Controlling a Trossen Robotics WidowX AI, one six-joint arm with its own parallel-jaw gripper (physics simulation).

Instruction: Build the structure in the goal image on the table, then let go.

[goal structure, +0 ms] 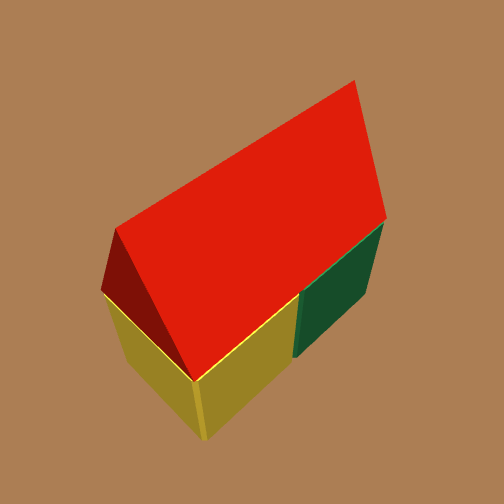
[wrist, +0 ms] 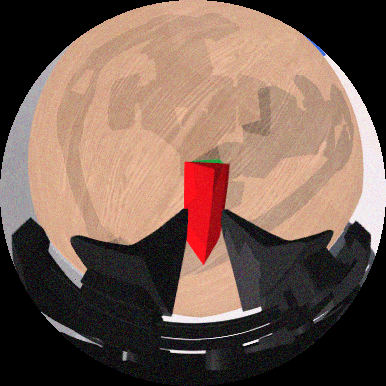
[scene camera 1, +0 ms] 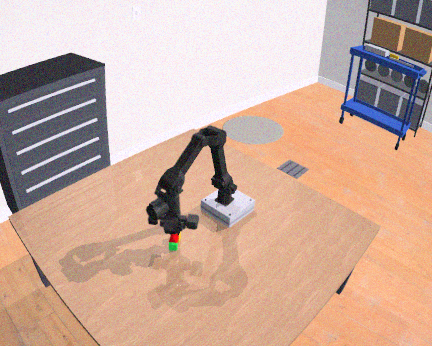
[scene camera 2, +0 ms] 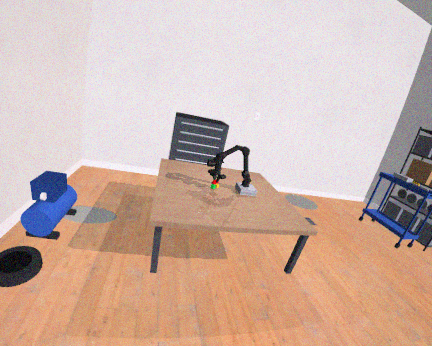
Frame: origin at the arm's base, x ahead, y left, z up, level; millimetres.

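Where they show: gripper, fingertip midpoint: (wrist: pixel 204 213) (scene camera 1: pixel 174 234) (scene camera 2: pixel 215 182); arm's base, link origin: (scene camera 1: pixel 224 199) (scene camera 2: pixel 245 185).
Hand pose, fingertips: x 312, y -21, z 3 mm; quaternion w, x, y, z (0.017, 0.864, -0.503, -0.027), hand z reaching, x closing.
Things, the pixels of their top centre, and the offset from my fingertips. Level surfaces: height alone.
- red block, top centre: (wrist: pixel 208 233) (scene camera 1: pixel 174 230) (scene camera 2: pixel 215 179) dz +31, dx +6, dy +4 mm
- green block, top centre: (wrist: pixel 208 183) (scene camera 1: pixel 173 241) (scene camera 2: pixel 213 184) dz -26, dx +16, dy +4 mm
- table, surface height: dz -59 mm
- yellow block, top centre: (scene camera 1: pixel 176 234) (scene camera 2: pixel 217 184) dz -26, dx -27, dy -16 mm
My gripper (scene camera 1: pixel 175 233) (scene camera 2: pixel 215 179) (wrist: pixel 204 213) is shut on a red block (scene camera 1: pixel 174 238) (scene camera 2: pixel 215 182) (wrist: pixel 202 195), which shows between both fingers in the wrist view. A green block (scene camera 1: pixel 173 246) (scene camera 2: pixel 213 186) (wrist: pixel 210 161) sits on the table (scene camera 1: pixel 300 250) (scene camera 2: pixel 190 215) (wrist: pixel 125 170), directly below the red block in the scene views; a thin strip of it shows past the red block's far end in the wrist view. A yellow block (scene camera 1: pixel 179 239) (scene camera 2: pixel 217 185) is beside the green one, partly hidden by the red block. Whether the red block touches them I cannot tell.
The arm's light grey base (scene camera 1: pixel 228 210) (scene camera 2: pixel 246 190) stands on the table near the blocks. Shadows of the arm fall across the table. A dark drawer cabinet (scene camera 1: pixel 60 130) (scene camera 2: pixel 200 140) and a blue cart (scene camera 1: pixel 375 117) (scene camera 2: pixel 392 223) stand off the table.
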